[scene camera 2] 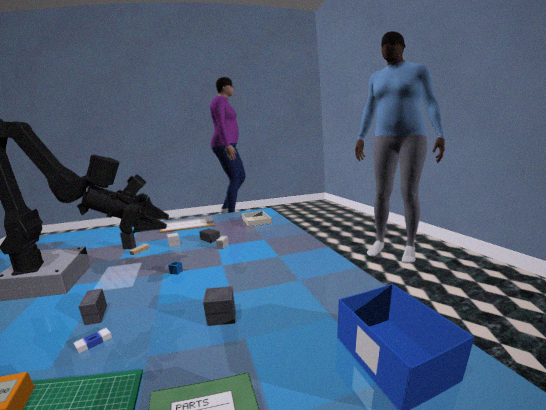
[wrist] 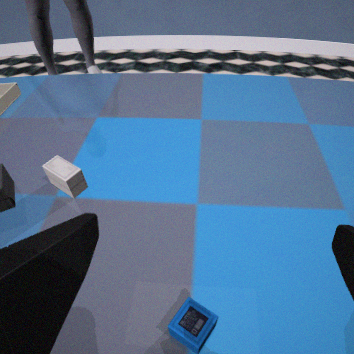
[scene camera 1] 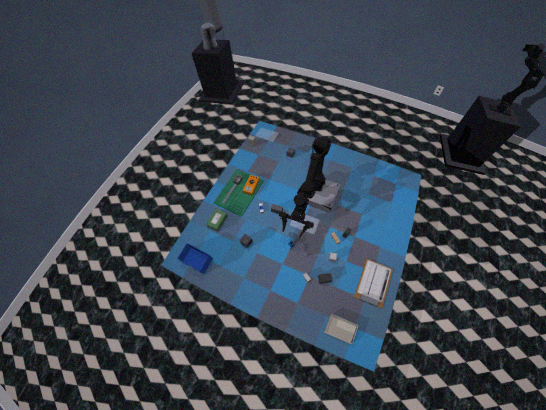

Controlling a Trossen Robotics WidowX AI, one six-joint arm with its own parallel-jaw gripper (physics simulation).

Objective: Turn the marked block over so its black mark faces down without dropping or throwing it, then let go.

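Frame: origin at the arm's base, x back, y left, z down, level; centimetres.
Where they show: gripper, between the fingertips: [scene camera 2: 167, 221] [wrist: 216, 231] [scene camera 1: 291, 235]; arm's base, origin of its link: [scene camera 2: 28, 268] [scene camera 1: 317, 186].
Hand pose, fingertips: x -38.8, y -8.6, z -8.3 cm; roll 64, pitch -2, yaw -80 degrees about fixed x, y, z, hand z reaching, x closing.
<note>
Each offset is from my fingertips to the top centre of the thing.
The marked block is a small blue block @[dy +0.7, dx -0.1, dz +11.8 cm] [scene camera 1: 291, 243] [scene camera 2: 175, 268] [wrist: 193, 322] standing on the blue and grey checked table top. In the wrist view its upper face shows a black square mark with fine print, so the mark faces up. My gripper [scene camera 1: 293, 233] [scene camera 2: 166, 222] [wrist: 216, 231] is open and empty. It hangs above the table, apart from the block. In the wrist view the block lies low in the frame, between the two widely spread fingers and nearer the camera than their tips. No finger touches it.
A white block @[dy +13.1, dx -17.5, dz +11.5 cm] [scene camera 1: 307, 277] [scene camera 2: 222, 242] [wrist: 65, 176], a dark block @[dy +22.9, dx -15.7, dz +11.2 cm] [scene camera 1: 325, 278] [scene camera 2: 209, 235], another white block @[dy +25.1, dx -2.9, dz +10.7 cm] [scene camera 1: 333, 256] [scene camera 2: 173, 239] and a wooden piece @[dy +25.1, dx +9.2, dz +13.1 cm] [scene camera 1: 335, 237] [scene camera 2: 139, 249] lie around it. Dark blocks @[dy -25.2, dx -4.9, dz +9.3 cm] [scene camera 1: 246, 241] [scene camera 2: 219, 305] and a blue bin @[dy -50.5, dx -22.9, dz +7.0 cm] [scene camera 1: 195, 258] [scene camera 2: 382, 357] stand farther off.
</note>
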